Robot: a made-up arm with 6 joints.
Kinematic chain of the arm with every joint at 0, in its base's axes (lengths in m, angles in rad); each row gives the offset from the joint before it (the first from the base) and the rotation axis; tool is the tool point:
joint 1: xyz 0 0 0.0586 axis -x
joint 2: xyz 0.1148 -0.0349 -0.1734 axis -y
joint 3: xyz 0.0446 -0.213 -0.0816 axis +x
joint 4: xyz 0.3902 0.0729 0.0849 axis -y
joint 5: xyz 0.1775 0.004 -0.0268 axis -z
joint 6: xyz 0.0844 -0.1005 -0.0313 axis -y
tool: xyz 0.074 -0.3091 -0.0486
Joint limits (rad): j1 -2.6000..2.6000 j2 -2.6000..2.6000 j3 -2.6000..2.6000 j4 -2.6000..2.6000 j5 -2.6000..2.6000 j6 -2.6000..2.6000
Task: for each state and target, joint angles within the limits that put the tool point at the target. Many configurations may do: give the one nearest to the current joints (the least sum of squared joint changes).
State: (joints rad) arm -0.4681 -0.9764 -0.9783 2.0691 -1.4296 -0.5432
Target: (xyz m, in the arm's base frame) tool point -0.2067 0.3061 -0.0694
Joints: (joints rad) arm -0.3663 -1.4089 -1.6153 2.6000 -1.6008 -0.4003
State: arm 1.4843 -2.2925 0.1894 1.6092 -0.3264 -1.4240
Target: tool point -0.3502 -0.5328 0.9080
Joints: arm 1.8252 -2.4979 0.5195 1.2364 -0.4877 -1.3307
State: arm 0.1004 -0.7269 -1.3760 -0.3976 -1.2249 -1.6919
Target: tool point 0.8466 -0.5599 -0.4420
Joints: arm 0.0647 -0.5529 -1.5228 -0.5175 -0.8668 -1.7566
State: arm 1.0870 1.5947 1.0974 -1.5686 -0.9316 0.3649
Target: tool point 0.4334 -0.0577 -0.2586
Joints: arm 0.8207 0.7694 1.0359 -1.8789 -1.1203 0.3218
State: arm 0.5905 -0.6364 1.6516 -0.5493 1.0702 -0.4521
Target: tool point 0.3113 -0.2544 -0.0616
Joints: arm 0.4642 -0.2437 1.6443 0.0945 1.8368 -0.6759
